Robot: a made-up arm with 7 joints. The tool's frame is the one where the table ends. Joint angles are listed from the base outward.
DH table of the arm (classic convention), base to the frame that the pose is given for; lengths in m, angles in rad. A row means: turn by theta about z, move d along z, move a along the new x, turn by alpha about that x. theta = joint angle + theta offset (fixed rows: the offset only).
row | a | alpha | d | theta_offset
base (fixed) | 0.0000 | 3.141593 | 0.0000 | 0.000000
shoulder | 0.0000 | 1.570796 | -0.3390 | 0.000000
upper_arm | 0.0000 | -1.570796 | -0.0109 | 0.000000
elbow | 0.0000 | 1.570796 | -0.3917 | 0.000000
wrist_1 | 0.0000 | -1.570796 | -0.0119 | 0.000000
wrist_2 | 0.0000 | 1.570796 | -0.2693 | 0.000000
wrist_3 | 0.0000 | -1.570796 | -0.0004 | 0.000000
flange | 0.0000 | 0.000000 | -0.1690 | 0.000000
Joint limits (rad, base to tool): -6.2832..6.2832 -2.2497..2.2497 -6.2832..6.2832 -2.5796..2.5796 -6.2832..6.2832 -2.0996..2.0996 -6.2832..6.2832
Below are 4 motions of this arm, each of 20 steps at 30 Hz.
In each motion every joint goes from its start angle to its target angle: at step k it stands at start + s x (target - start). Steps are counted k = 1, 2, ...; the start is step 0. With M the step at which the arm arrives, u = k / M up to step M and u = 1 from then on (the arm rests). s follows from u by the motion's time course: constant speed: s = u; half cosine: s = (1 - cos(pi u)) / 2; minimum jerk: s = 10 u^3 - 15 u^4 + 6 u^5.
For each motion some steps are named. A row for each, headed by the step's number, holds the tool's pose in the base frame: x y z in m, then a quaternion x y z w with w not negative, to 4 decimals.
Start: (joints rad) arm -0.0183 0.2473 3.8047 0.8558 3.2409 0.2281 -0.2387
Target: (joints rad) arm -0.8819 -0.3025 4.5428 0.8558 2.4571 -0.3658 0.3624
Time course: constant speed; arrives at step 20
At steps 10, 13, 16, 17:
10: -0.2896 0.1747 1.0046 0.8784 -0.1570 0.4221 0.1603
13: -0.3453 0.1368 0.9788 0.8517 -0.1414 0.4867 0.1332
16: -0.3900 0.0858 0.9533 0.8249 -0.1267 0.5430 0.0930
17: -0.4021 0.0664 0.9450 0.8161 -0.1219 0.5596 0.0769

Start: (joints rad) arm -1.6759 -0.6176 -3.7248 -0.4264 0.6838 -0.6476 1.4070
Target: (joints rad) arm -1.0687 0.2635 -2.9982 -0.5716 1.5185 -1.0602 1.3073
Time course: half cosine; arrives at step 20
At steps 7, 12, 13, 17, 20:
7: -0.0067 -0.0261 1.0916 -0.2302 -0.9041 0.3544 0.0639
12: 0.1560 0.1693 1.0398 -0.5505 -0.6377 0.4878 0.2288
13: 0.1916 0.1890 1.0230 -0.6026 -0.5704 0.4974 0.2534
17: 0.2951 0.2195 0.9673 -0.7354 -0.3467 0.4948 0.3070
20: 0.3190 0.2215 0.9529 -0.7622 -0.2877 0.4871 0.3147

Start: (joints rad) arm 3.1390 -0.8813 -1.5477 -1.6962 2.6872 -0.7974 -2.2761
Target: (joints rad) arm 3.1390 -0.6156 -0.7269 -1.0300 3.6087 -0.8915 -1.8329
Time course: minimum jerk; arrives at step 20
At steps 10, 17, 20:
10: 0.5021 0.3325 0.6826 0.1069 -0.8587 0.2074 0.4563
17: 0.5183 0.2431 0.8064 -0.3143 -0.8945 0.2701 0.1675
20: 0.5165 0.2388 0.8133 -0.3376 -0.8884 0.2725 0.1497

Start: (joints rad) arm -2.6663 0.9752 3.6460 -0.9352 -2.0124 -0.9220 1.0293
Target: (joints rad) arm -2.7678 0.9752 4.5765 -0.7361 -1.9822 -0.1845 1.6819
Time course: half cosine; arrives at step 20
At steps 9, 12, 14, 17, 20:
9: -0.5780 0.4510 0.5175 0.6300 -0.1329 0.7399 0.1952
12: -0.5444 0.4879 0.5739 0.5944 -0.3415 0.7138 0.1435
14: -0.5235 0.4996 0.6144 0.5574 -0.4590 0.6829 0.1109
17: -0.5013 0.5023 0.6622 0.5054 -0.5775 0.6367 0.0759
20: -0.4936 0.5005 0.6799 0.4840 -0.6173 0.6170 0.0638

